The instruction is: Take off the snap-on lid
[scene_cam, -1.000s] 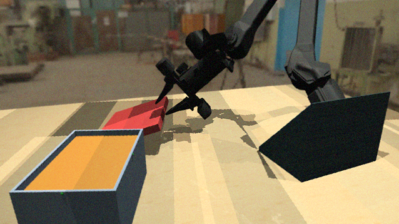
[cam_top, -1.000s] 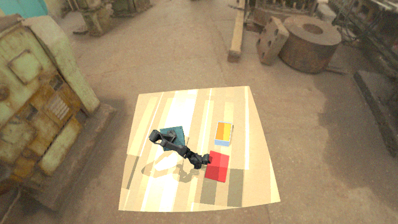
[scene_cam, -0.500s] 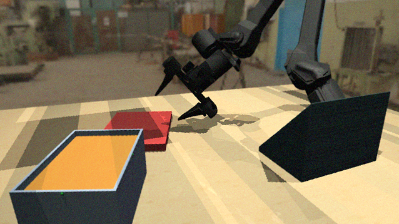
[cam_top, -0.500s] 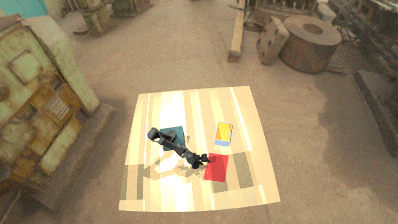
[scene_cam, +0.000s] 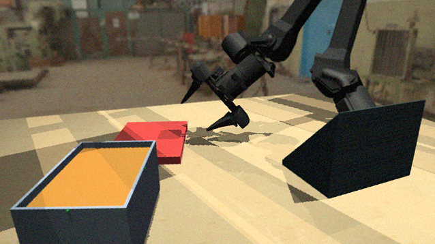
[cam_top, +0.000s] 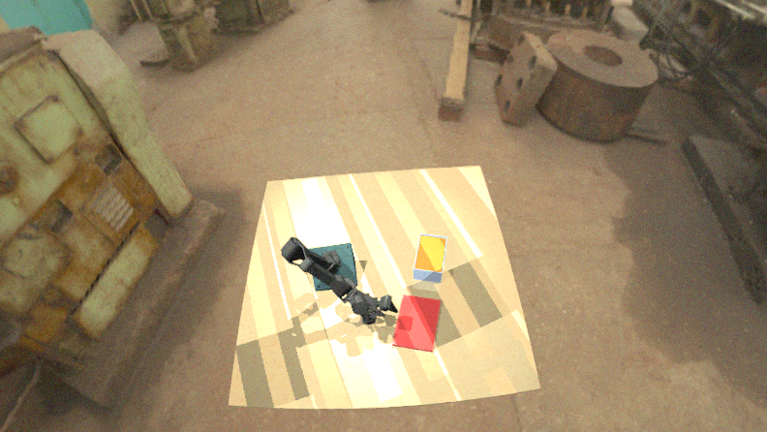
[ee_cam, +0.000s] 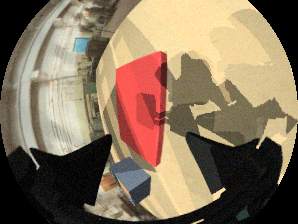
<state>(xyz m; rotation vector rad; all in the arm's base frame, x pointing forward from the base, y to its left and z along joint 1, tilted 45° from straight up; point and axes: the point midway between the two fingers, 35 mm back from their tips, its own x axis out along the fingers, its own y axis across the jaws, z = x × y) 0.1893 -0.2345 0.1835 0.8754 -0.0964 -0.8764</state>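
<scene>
Right now my gripper tip is 100 mm short of the red lid, 40 mm to the left of it and 50 mm above it. Round my gripper tip: storage box (240 mm ahead, 240 mm to the left, 20 mm below).
</scene>
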